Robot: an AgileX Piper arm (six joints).
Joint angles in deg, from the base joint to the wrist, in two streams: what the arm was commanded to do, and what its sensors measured. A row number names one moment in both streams.
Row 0, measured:
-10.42 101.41 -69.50 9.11 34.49 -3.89
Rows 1 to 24, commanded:
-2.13 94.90 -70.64 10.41 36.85 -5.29
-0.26 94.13 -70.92 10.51 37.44 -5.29
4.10 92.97 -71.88 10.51 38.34 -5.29
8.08 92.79 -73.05 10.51 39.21 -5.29
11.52 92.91 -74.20 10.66 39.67 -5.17
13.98 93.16 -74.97 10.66 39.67 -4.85
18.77 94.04 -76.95 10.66 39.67 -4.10
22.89 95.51 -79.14 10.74 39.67 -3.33
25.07 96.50 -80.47 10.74 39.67 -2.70
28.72 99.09 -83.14 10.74 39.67 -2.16
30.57 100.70 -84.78 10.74 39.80 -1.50
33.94 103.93 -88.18 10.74 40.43 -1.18
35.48 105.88 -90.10 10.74 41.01 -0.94
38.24 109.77 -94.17 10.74 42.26 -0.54
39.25 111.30 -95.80 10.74 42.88 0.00
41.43 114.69 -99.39 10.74 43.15 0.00
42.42 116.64 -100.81 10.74 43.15 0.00
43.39 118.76 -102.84 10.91 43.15 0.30
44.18 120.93 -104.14 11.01 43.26 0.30
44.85 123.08 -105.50 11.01 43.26 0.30
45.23 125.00 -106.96 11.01 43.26 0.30
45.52 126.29 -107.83 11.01 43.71 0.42
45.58 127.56 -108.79 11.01 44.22 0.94
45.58 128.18 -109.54 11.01 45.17 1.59
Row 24, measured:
45.00 123.79 -106.09 11.08 43.16 0.00
